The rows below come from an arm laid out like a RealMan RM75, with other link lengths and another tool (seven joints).
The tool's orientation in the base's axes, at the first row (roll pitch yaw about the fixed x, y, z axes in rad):
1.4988, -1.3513, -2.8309
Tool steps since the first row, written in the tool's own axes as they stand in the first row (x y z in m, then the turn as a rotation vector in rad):
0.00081, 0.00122, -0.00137, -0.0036, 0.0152, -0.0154
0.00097, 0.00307, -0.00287, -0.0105, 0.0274, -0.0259
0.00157, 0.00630, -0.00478, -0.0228, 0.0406, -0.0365
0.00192, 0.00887, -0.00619, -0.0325, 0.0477, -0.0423
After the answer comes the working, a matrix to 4 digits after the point.
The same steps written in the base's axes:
0.00132, -0.00110, 0.00103, 0.0188, -0.0112, -0.0005
0.00340, -0.00215, 0.00157, 0.0343, -0.0182, -0.0047
0.00679, -0.00330, 0.00283, 0.0519, -0.0246, -0.0140
0.00949, -0.00411, 0.00370, 0.0621, -0.0280, -0.0220

The tool's axes in the first row as the columns of a matrix, in the base's axes (rounded; the answer above uses it unrounded):
-0.2073, 0.9489, -0.2381
-0.0666, 0.2291, 0.9711
0.9760, 0.2172, 0.0157

